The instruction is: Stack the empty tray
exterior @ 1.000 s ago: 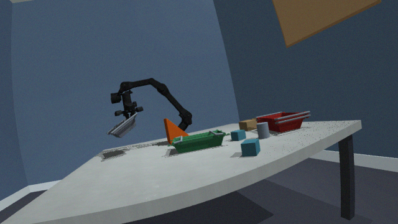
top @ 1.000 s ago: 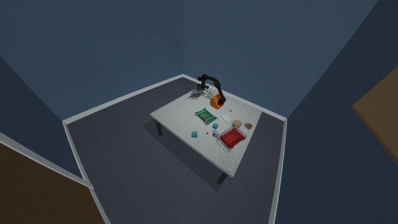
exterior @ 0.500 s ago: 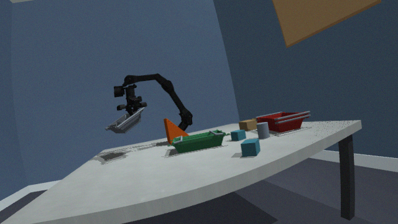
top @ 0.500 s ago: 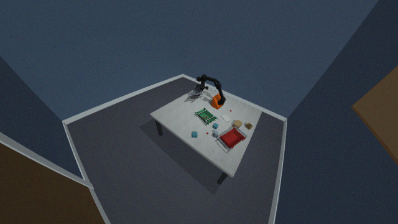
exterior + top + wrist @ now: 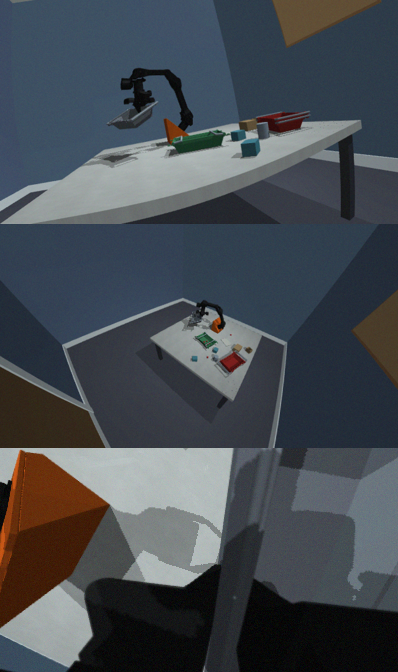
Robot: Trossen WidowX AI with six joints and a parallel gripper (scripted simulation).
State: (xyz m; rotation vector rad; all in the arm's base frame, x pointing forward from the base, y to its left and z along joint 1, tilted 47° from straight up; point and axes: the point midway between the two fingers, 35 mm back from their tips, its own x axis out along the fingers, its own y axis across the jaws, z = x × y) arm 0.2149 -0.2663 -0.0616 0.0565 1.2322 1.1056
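Right now the grey tray is 60 mm to the right of my gripper tip, 50 mm ahead of it and 10 mm above it. Also, from my gripper tip: white sheet (480 mm to the left, 220 mm below, 70 mm behind); brown box (670 mm to the left, 190 mm below, 60 mm behind); grey cylinder (560 mm to the left, 310 mm ahead, 180 mm below).
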